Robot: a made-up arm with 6 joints.
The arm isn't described. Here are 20 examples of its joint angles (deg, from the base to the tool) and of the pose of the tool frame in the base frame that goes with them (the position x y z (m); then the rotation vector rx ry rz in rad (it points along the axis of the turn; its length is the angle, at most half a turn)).
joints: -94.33 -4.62 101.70 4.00 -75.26 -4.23
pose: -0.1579 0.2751 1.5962 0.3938 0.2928 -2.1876
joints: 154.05 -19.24 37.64 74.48 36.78 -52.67
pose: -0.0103 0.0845 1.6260 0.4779 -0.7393 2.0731
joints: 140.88 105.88 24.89 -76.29 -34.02 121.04
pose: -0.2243 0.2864 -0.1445 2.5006 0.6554 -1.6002
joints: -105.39 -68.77 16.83 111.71 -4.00 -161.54
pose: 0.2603 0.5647 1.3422 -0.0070 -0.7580 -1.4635
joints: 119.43 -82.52 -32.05 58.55 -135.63 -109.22
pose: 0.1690 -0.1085 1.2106 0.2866 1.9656 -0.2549
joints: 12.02 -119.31 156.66 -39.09 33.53 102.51
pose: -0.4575 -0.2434 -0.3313 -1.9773 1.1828 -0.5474
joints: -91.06 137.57 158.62 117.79 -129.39 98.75
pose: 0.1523 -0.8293 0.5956 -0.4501 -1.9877 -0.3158
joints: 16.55 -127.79 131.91 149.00 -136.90 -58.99
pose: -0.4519 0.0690 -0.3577 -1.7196 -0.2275 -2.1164
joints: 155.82 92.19 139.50 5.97 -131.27 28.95
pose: -0.6850 0.5388 1.0679 -2.5348 -0.7534 0.8966
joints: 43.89 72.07 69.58 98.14 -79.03 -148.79
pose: 0.7446 0.8353 0.9236 0.9305 0.7170 -0.5556
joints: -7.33 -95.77 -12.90 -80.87 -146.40 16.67
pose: -0.2182 -0.0565 1.0735 -1.6663 1.0015 0.5639
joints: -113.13 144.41 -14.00 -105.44 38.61 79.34
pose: 0.2203 0.3212 0.1629 -1.1352 -1.8597 -0.2978
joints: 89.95 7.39 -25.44 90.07 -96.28 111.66
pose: -0.0396 0.6817 0.9376 1.7700 0.9140 0.6415
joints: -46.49 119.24 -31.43 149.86 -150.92 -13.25
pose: 0.0848 0.2035 0.0472 2.2101 -0.4140 0.6832
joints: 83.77 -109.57 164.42 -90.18 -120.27 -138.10
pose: -0.0279 -0.5888 -0.2554 -0.2370 -0.7179 1.8732
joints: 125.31 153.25 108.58 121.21 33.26 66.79
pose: -0.5503 0.6689 -0.1594 0.0616 -2.9586 0.5391
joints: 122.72 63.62 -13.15 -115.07 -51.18 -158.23
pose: -0.2373 0.2908 0.1686 -1.4566 -1.1925 1.7908
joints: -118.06 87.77 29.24 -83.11 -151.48 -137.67
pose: -0.3481 -0.5141 -0.0350 -0.9301 -0.3834 -1.3949
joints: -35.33 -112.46 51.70 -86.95 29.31 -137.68
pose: -0.7858 0.5381 0.7468 -1.1303 0.6234 2.5820
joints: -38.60 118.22 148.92 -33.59 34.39 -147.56
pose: 0.6858 -0.7726 0.5767 1.3249 -0.4105 1.6410
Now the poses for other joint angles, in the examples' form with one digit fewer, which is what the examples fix.
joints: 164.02 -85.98 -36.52 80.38 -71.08 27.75
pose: 0.241 -0.027 1.125 -1.021 -0.572 0.325
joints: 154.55 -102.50 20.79 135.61 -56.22 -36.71
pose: 0.712 -0.463 0.885 0.646 1.013 0.192
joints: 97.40 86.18 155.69 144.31 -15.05 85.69
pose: -0.235 0.573 1.234 -0.889 -0.846 -2.622
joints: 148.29 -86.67 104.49 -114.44 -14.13 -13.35
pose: 0.882 -0.610 0.628 -0.873 1.321 -1.424
